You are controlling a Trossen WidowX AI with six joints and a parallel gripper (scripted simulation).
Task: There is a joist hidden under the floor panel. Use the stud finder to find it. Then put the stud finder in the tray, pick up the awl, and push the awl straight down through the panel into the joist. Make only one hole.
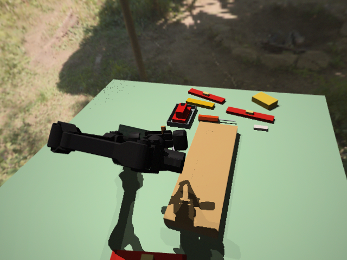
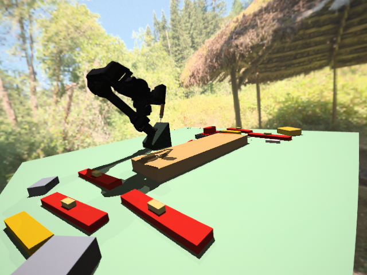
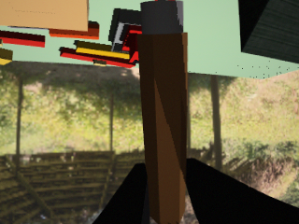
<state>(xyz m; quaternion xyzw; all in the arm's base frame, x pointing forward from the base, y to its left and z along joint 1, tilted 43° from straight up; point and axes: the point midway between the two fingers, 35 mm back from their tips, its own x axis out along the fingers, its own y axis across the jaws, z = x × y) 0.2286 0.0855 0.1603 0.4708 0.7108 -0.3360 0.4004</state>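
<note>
The awl lies 4 cm below my gripper tip, 2 cm to the right of it and 1 cm ahead of it. From my gripper tip the other things lie so: tray 36 cm to the left, 22 cm below, 12 cm behind; then red stud finder 38 cm to the left, 18 cm below, 12 cm behind; then grey block 48 cm to the right, 22 cm below, 4 cm ahead.
</note>
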